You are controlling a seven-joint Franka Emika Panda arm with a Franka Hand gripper.
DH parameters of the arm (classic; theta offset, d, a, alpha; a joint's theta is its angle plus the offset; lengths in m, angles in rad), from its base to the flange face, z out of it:
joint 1: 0 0.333 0 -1.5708
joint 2: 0 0 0 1.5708
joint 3: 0 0.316 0.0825 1.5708
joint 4: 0 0 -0.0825 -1.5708
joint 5: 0 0.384 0 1.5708
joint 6: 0 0 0.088 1.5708
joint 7: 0 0.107 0 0
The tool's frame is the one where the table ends.
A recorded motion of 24 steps. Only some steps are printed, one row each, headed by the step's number.
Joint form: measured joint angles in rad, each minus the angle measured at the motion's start. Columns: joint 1, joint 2, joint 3, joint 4, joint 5, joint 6, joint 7.
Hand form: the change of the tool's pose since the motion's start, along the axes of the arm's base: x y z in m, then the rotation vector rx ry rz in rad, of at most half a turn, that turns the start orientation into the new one. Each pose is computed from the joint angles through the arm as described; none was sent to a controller.
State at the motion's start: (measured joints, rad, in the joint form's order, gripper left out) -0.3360 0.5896 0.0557 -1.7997 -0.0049 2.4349 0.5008
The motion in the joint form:
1: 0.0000 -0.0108 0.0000 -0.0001 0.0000 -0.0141 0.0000
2: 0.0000 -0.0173 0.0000 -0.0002 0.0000 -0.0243 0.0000
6: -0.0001 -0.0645 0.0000 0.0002 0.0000 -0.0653 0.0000
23: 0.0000 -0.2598 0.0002 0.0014 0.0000 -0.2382 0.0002
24: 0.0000 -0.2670 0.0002 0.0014 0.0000 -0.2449 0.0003
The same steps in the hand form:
1: -0.0003 0.0001 0.0058 0.0004 0.0034 0.0004
2: -0.0007 0.0002 0.0091 0.0012 0.0072 0.0007
6: -0.0008 0.0000 0.0365 -0.0030 0.0016 0.0016
23: -0.0141 0.0042 0.1483 -0.0195 -0.0180 0.0049
24: -0.0151 0.0045 0.1523 -0.0200 -0.0183 0.0049

